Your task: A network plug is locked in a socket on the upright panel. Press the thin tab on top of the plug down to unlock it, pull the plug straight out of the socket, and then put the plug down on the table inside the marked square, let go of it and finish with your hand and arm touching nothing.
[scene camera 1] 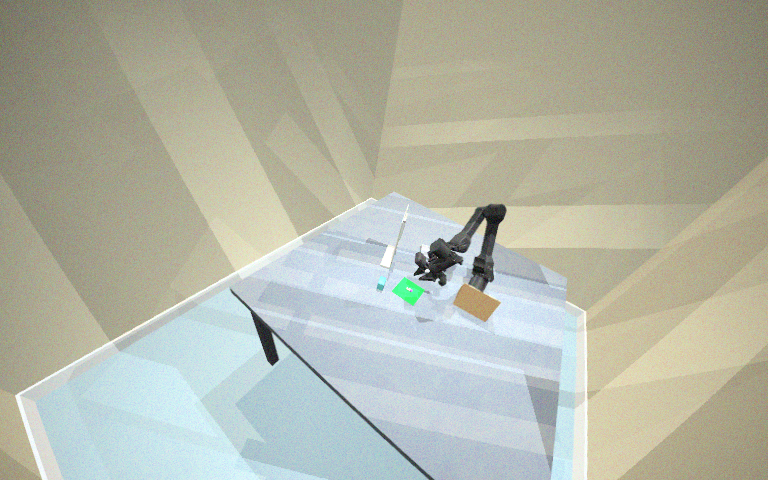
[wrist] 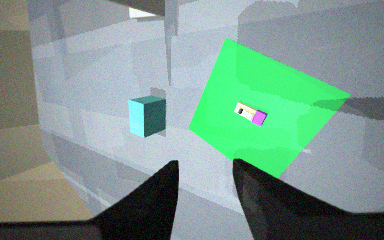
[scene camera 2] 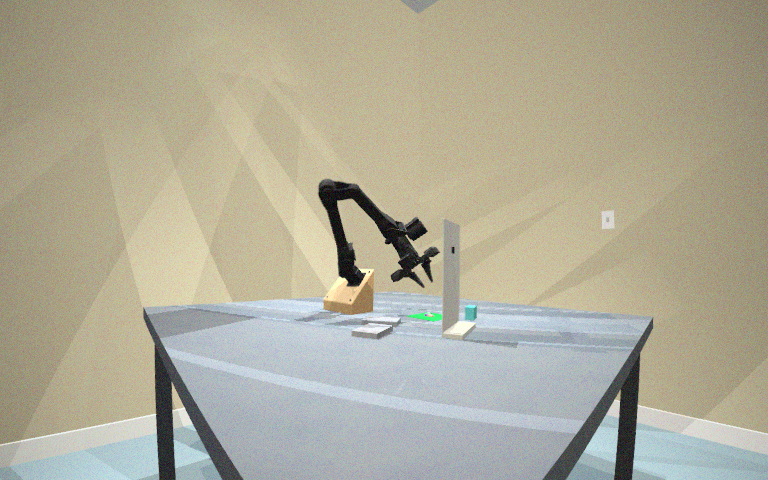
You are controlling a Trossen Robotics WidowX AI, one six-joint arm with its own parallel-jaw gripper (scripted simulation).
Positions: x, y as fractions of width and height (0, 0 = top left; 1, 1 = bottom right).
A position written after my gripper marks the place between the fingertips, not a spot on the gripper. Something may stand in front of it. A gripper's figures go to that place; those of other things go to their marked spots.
Scene:
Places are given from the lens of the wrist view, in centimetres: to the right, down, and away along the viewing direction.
my gripper (wrist: 0.54, 0.69): 1, 3, 10
green marked square (wrist: 0.78, 0.44): 10, -1, 16

